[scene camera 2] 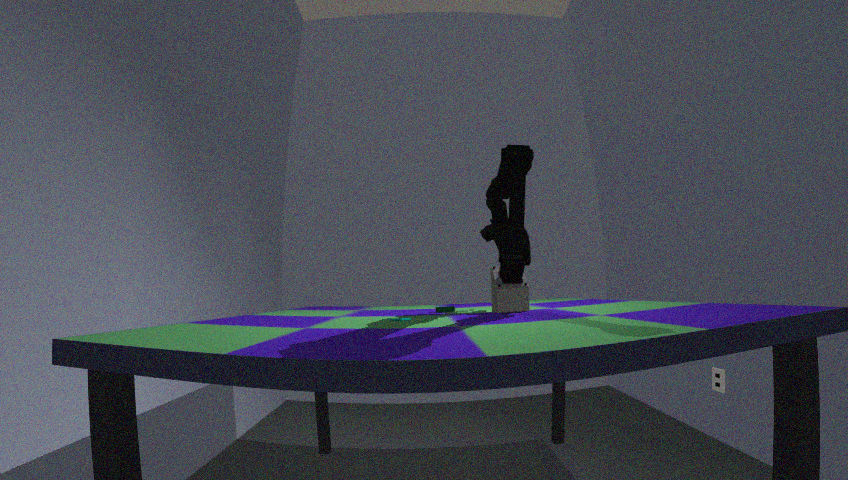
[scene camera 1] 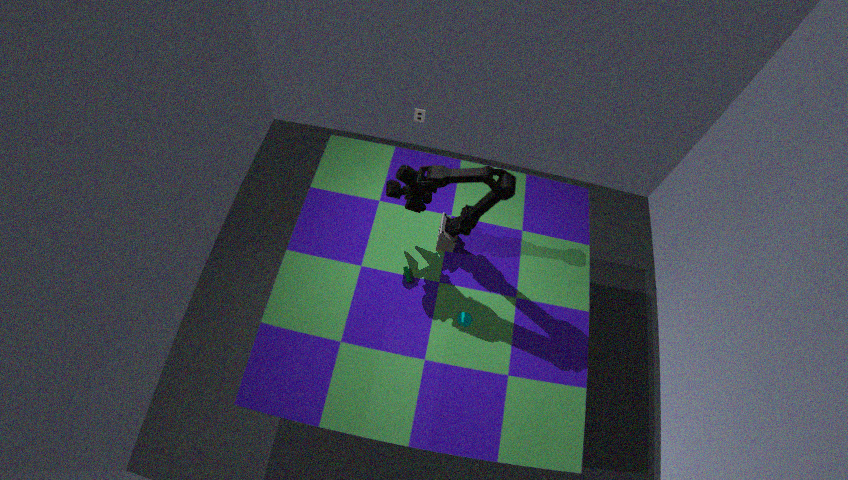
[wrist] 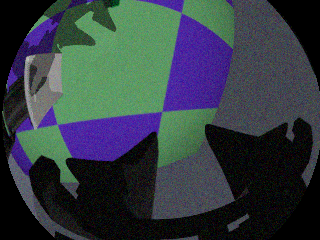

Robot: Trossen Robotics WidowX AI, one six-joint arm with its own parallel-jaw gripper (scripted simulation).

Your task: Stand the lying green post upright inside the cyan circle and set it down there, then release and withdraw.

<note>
In view: the gripper [scene camera 1: 399, 197].
The gripper shows as well in the wrist view [wrist: 181, 132].
</note>
